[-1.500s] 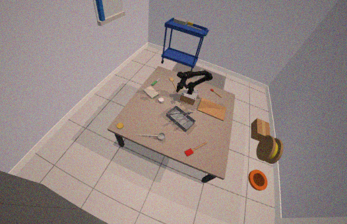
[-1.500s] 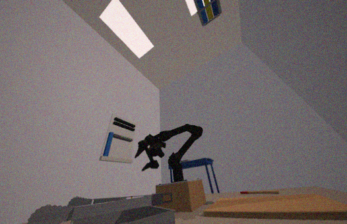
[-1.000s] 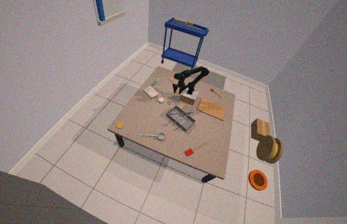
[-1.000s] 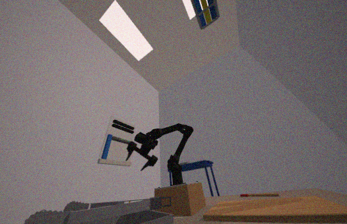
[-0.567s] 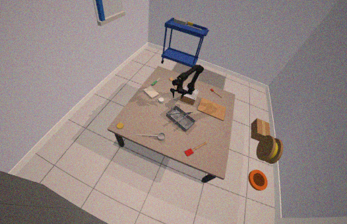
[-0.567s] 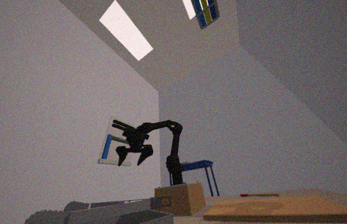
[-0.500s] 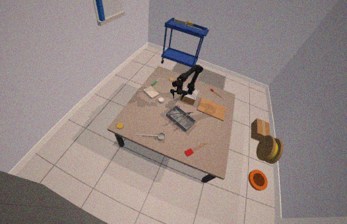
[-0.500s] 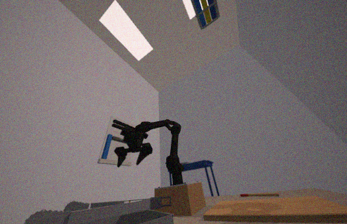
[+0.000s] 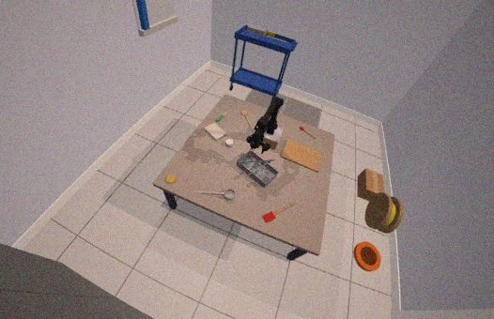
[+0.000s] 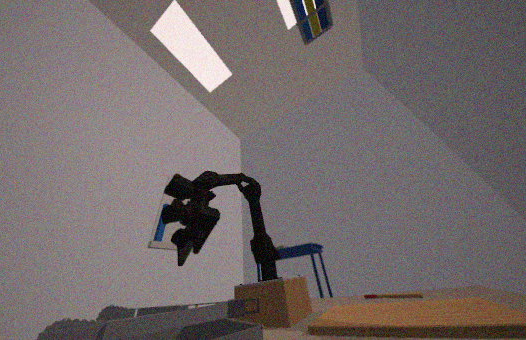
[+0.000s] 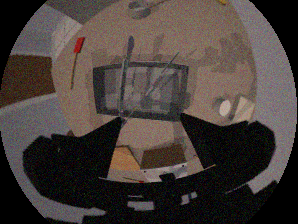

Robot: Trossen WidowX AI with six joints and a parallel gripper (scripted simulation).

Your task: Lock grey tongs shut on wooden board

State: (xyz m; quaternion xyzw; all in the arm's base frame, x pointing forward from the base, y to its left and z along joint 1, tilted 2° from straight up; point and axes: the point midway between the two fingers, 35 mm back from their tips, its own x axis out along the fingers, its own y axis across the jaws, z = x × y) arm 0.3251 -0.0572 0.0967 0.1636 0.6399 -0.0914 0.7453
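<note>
Now: the roasting tin 140 mm below my gripper tip, 50 mm ahead of it and 40 mm to the left of it. Also, from my gripper tip: pale block 430 mm to the right, 210 mm behind, 150 mm below; red spatula 360 mm ahead, 280 mm to the left, 160 mm below; wooden board 400 mm to the left, 270 mm behind, 160 mm below.
</note>
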